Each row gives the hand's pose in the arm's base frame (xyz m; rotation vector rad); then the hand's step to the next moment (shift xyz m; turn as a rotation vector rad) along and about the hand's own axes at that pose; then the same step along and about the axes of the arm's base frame.
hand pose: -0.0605 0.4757 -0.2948 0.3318 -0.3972 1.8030
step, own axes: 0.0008 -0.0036 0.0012 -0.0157 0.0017 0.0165
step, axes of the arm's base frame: 0.0033 0.0010 0.0018 0.0027 -0.0212 0.0081
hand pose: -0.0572 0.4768 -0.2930 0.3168 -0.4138 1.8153
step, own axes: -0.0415 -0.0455 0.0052 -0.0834 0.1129 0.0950
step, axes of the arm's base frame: 0.0552 -0.0268 -0.0074 -0.0852 -0.1417 0.0373
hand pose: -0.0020 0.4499 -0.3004 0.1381 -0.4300 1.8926
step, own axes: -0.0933 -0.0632 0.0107 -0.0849 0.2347 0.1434
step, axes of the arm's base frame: 0.0909 -0.0674 -0.0037 -0.2029 -0.1969 0.0540
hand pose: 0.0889 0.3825 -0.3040 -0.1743 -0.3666 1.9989
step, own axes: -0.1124 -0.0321 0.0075 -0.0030 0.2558 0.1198
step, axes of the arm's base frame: 0.0748 -0.0891 0.0134 -0.2504 -0.1278 0.0279
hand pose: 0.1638 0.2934 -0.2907 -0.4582 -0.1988 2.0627
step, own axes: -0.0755 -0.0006 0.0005 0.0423 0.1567 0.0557
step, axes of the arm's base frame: 0.0345 -0.0645 0.0188 -0.1663 -0.0412 -0.0097
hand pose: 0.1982 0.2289 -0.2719 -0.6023 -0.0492 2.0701
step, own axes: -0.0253 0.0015 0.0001 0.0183 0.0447 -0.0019
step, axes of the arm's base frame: 0.0097 -0.0213 0.0097 -0.0424 -0.0102 -0.0209
